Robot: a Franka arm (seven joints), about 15 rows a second.
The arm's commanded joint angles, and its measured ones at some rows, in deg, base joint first. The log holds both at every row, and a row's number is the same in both.
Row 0, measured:
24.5, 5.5, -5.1, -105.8, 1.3, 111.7, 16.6
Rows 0 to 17, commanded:
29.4, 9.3, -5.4, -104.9, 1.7, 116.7, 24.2
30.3, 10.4, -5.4, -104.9, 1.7, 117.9, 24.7
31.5, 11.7, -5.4, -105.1, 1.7, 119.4, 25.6
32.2, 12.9, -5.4, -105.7, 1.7, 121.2, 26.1
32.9, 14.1, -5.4, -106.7, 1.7, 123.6, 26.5
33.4, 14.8, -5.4, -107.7, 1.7, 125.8, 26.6
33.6, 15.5, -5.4, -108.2, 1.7, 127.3, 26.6
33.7, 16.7, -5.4, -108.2, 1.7, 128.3, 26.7
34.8, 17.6, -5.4, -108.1, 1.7, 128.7, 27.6
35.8, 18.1, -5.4, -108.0, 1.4, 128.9, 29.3
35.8, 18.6, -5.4, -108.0, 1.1, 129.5, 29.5
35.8, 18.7, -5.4, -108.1, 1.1, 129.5, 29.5
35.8, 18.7, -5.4, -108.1, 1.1, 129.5, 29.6
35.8, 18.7, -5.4, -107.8, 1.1, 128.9, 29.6
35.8, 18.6, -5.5, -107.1, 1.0, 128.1, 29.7
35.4, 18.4, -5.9, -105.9, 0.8, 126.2, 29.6
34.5, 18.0, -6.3, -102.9, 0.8, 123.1, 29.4
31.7, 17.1, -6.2, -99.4, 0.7, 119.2, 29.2
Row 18, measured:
35.3, 18.6, -6.2, -105.2, 1.2, 125.8, 28.9
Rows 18 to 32, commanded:
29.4, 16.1, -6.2, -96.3, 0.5, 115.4, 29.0
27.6, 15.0, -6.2, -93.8, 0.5, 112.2, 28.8
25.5, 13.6, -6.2, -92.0, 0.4, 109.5, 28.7
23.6, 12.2, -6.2, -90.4, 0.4, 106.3, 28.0
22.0, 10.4, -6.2, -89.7, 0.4, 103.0, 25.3
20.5, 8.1, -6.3, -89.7, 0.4, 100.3, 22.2
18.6, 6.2, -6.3, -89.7, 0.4, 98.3, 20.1
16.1, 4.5, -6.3, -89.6, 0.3, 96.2, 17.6
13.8, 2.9, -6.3, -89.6, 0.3, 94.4, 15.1
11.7, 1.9, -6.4, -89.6, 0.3, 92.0, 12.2
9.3, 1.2, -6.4, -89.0, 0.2, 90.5, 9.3
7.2, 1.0, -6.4, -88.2, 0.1, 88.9, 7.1
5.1, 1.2, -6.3, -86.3, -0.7, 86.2, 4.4
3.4, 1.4, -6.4, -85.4, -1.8, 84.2, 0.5
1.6, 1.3, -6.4, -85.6, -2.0, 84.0, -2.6
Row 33, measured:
4.9, 0.4, -7.3, -87.4, -0.7, 86.2, 2.9
